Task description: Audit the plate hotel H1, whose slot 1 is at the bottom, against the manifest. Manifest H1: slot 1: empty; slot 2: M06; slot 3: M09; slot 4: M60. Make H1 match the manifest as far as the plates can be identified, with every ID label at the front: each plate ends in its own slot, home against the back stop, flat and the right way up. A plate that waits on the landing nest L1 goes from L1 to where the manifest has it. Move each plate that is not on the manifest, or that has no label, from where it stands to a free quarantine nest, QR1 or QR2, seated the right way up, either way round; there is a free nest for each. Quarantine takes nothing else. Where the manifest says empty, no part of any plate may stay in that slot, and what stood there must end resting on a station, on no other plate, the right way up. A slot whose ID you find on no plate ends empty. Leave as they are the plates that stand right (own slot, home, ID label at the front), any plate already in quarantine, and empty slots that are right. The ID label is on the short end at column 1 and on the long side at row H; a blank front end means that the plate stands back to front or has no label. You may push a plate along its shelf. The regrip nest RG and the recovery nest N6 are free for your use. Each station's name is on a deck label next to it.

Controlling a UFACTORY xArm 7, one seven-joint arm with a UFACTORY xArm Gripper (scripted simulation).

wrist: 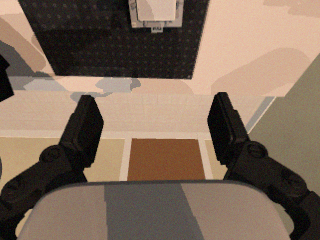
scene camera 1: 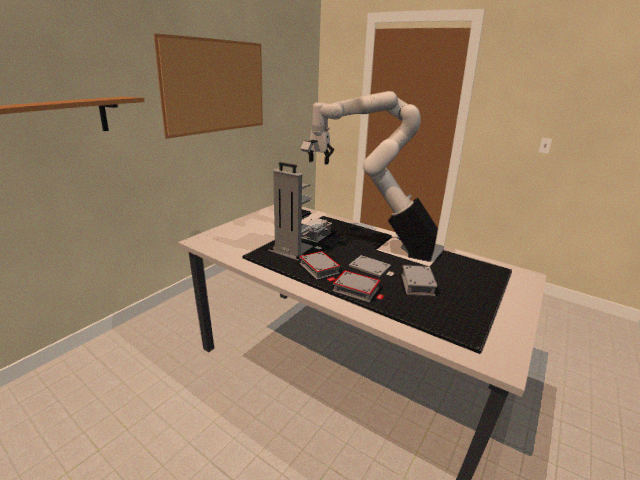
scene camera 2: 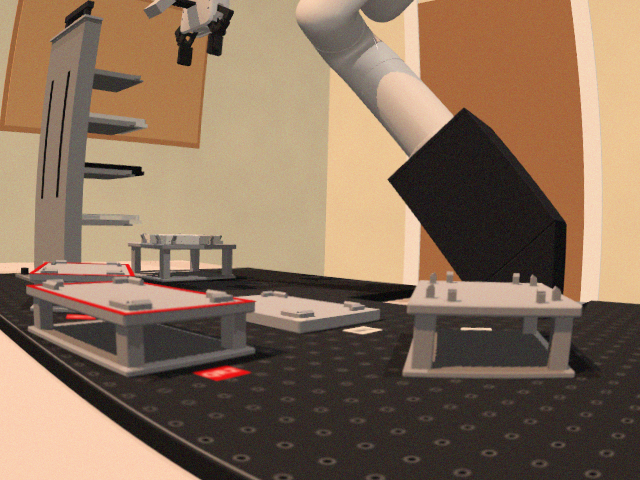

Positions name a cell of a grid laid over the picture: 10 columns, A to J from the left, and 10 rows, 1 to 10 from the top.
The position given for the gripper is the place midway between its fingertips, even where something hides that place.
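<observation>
Hotel tower (scene camera 1: E5), visible. Gripper (scene camera 2: D2), visible. Gripper (wrist: E5), also visible.
</observation>
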